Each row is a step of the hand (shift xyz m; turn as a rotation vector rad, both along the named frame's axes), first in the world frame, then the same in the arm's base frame.
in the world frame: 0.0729 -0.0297 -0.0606 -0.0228 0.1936 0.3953
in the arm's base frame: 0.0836 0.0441 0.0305 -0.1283 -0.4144 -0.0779
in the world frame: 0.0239 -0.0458 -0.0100 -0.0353 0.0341 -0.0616
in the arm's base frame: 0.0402 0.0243 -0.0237 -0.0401 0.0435 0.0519
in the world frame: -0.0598 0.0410 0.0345 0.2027 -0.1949 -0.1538
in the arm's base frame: -0.0736 -0.0319 -0.0034 0.2738 0.1663 -0.0112
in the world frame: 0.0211 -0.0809 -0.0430 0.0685 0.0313 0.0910
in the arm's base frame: 0.0537 0.0696 -0.0333 0.0435 -0.1095 -0.0086
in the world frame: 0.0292 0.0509 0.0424 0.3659 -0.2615 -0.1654
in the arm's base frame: 0.0040 -0.0683 0.0237 0.4504 0.1631 -0.0130
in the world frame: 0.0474 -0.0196 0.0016 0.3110 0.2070 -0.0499
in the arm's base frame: 0.0510 -0.0049 -0.0035 0.2127 -0.1492 0.2731
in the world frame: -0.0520 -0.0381 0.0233 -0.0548 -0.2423 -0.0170
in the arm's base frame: -0.0355 0.0144 -0.0568 0.0425 0.1498 -0.1943
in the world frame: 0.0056 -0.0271 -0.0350 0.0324 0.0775 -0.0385
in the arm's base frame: 0.0184 0.0406 0.0001 0.0039 -0.0160 0.0909
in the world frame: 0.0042 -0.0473 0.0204 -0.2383 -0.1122 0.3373
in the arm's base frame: 0.0200 0.0056 -0.0473 -0.2063 -0.1544 -0.3417
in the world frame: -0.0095 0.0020 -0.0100 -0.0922 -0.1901 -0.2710
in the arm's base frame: -0.0087 0.0099 0.0047 0.0102 0.3429 -0.0203
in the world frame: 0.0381 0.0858 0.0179 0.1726 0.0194 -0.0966
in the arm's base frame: 0.0011 -0.0680 0.0671 0.1601 0.0213 0.1158
